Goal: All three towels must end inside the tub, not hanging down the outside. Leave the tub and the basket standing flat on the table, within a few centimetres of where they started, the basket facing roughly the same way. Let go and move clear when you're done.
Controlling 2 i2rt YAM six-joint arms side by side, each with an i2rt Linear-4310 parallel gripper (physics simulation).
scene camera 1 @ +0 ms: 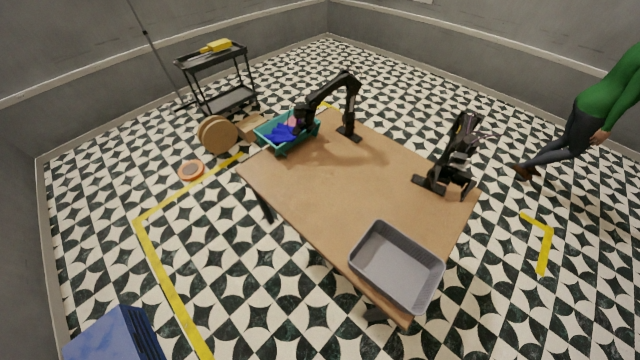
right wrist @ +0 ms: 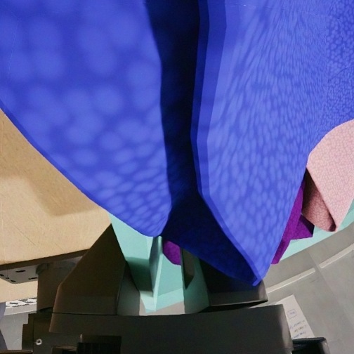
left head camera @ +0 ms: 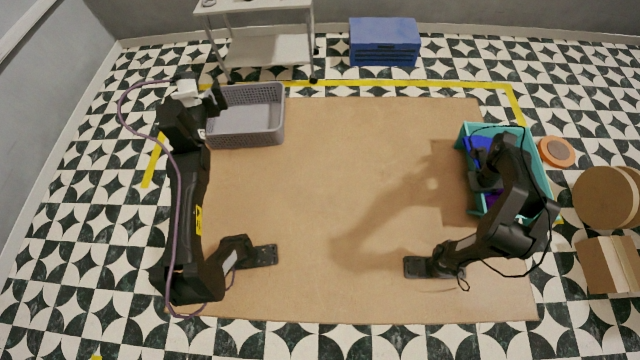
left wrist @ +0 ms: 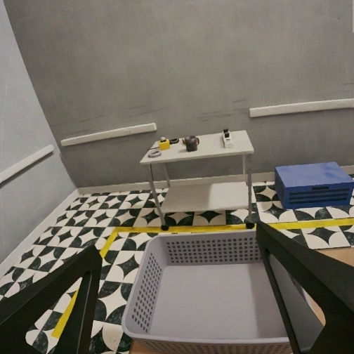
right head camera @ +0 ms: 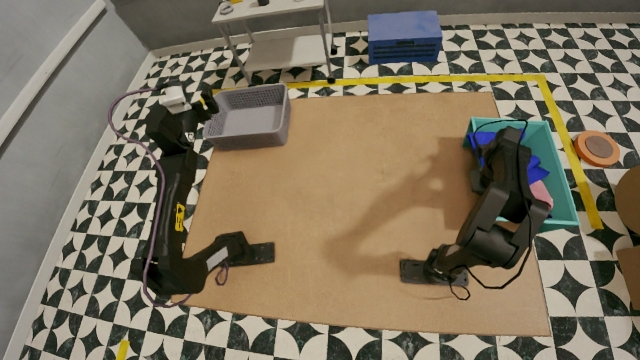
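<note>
The teal tub [left head camera: 542, 170] [right head camera: 565, 175] [scene camera 1: 287, 149] stands at the table's right in the head views. In it lie a blue towel [left head camera: 481, 142] [right head camera: 536, 172] [scene camera 1: 281, 134] [right wrist: 260, 100], a pink towel [right head camera: 540, 194] [scene camera 1: 291, 121] [right wrist: 330, 187] and a purple towel [left head camera: 494, 199] [right wrist: 292, 230]. The blue one reaches the left rim. My right gripper [left head camera: 484, 177] [right wrist: 161, 181] is low in the tub, drawn together on the blue towel's fold; the towel covers its tips. My left gripper [left head camera: 216, 97] [left wrist: 173, 242] is open and empty by the grey basket [left head camera: 245, 139] [right head camera: 250, 142] [scene camera 1: 395, 265] [left wrist: 215, 300], which stands upright and empty.
A metal cart [left head camera: 270, 5] [left wrist: 200, 155] and a blue tool chest [left head camera: 384, 42] [right head camera: 405, 37] [left wrist: 315, 185] stand on the floor beyond the table. Brown round boxes [left head camera: 602, 197] and an orange disc [left head camera: 543, 150] are right of the tub. A person [scene camera 1: 580, 110] stands at the right in the scene view.
</note>
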